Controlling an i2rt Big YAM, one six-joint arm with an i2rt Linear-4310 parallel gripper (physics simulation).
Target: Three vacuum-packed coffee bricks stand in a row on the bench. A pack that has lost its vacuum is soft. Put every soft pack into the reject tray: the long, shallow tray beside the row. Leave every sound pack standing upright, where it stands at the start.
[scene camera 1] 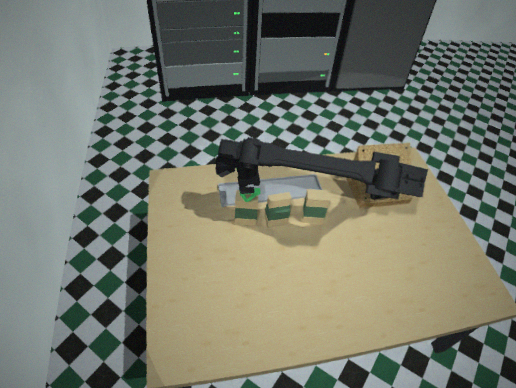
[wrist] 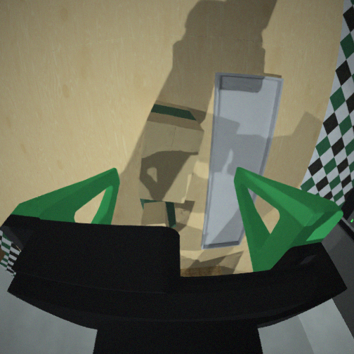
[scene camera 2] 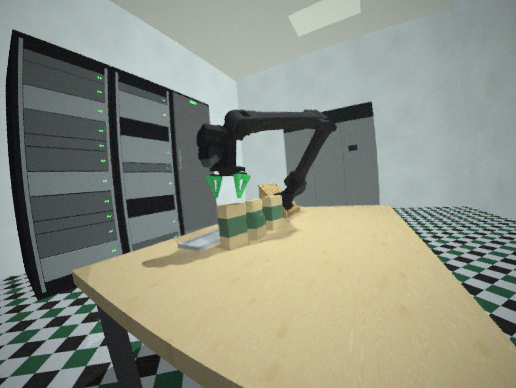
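Pixels of known places: gripper, fingertip midpoint: [scene camera 1: 245,190] [scene camera 2: 227,197]; arm's base at its link origin: [scene camera 2: 282,201].
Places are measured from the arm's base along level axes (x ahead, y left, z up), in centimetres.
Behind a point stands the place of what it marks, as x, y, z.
Observation:
Three beige coffee packs with green bands stand upright in a row. The end pack farthest from the arm's base [scene camera 1: 247,213] [scene camera 2: 233,227] [wrist: 172,136] has straight sides. The middle pack [scene camera 1: 278,212] {43.4, 8.0, -0.5} [scene camera 2: 256,220] {46.5, 8.4, -1.2} has an uneven outline, its green band jutting out in the second scene view. The pack nearest the base [scene camera 1: 316,206] {29.9, 9.4, 2.2} [scene camera 2: 273,213] {32.5, 8.7, -1.2} looks straight-sided. The shallow grey reject tray [scene camera 1: 295,186] {31.3, -10.0, -8.0} [scene camera 2: 200,243] {57.0, -9.7, -8.0} [wrist: 240,115] lies beside the row, with no pack in it. My gripper [scene camera 1: 250,194] {55.0, 3.1, 7.9} [scene camera 2: 228,195] {55.0, 3.1, 7.9} [wrist: 176,173] is open and empty, above the far end pack. Shadow blurs the pack tops in the wrist view.
A speckled tan board [scene camera 1: 384,149] {-3.3, -9.2, 9.6} [scene camera 2: 270,189] {-0.2, -7.4, 7.6} stands at the arm's base. The bench [scene camera 1: 300,300] {42.2, 38.9, -8.3} [scene camera 2: 320,310] {76.9, 36.3, -8.3} [wrist: 60,90] extends in front of the row. Server racks [scene camera 1: 251,60] [scene camera 2: 112,165] stand on the floor behind the bench.

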